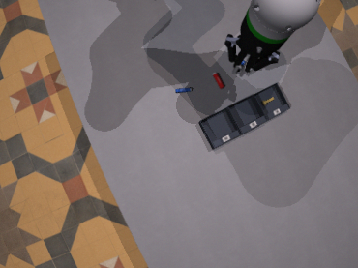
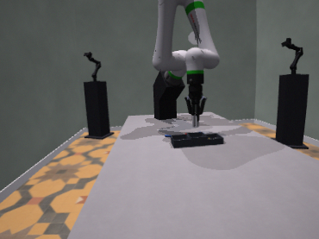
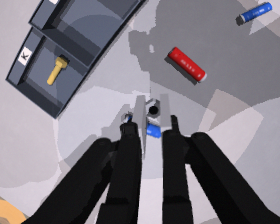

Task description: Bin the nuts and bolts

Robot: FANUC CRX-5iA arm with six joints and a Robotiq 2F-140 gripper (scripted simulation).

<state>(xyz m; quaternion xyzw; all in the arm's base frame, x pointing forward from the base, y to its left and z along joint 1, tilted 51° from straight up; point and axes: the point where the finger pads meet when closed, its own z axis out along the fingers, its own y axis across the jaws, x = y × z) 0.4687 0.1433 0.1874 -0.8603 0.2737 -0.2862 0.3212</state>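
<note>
My gripper is now 90 mm to the right of the yellow bolt, 80 mm short of it and 80 mm above it. Also, from my hand: red cylinder (80 mm below, 50 mm to the right, 10 mm ahead); then dark tray (120 mm ahead, 70 mm below, 20 mm to the left); then grey nut (30 mm below).
</note>
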